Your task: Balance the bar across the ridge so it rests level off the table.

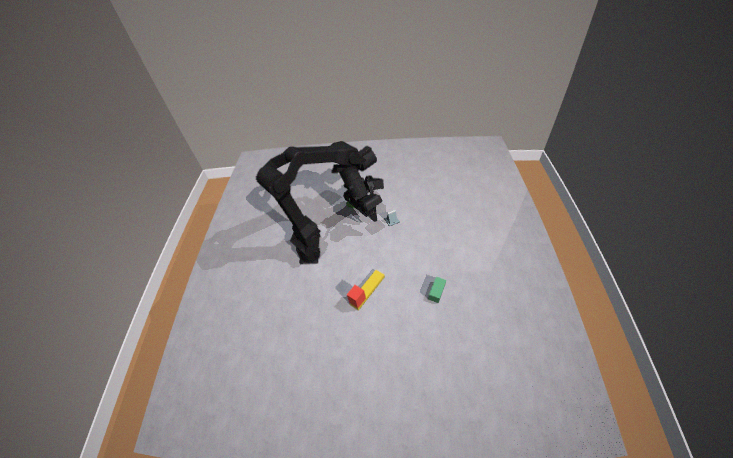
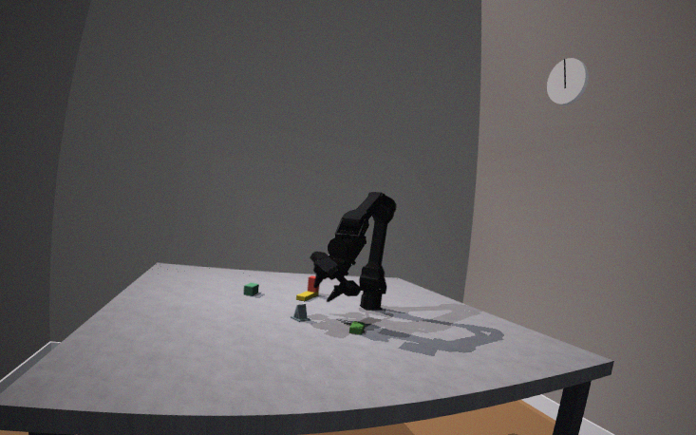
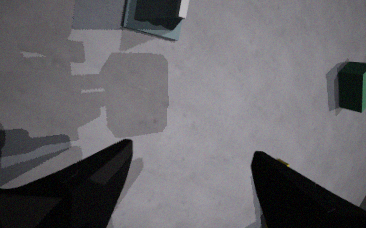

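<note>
My gripper tip is now 26 cm to the left of the yellow bar, 4 cm above it and 3 cm past it. Also, from my gripper tip: bright green block (15 cm to the left, 7 cm behind, 6 cm below); darker green block (25 cm to the right, 19 cm ahead, 5 cm below).
</note>
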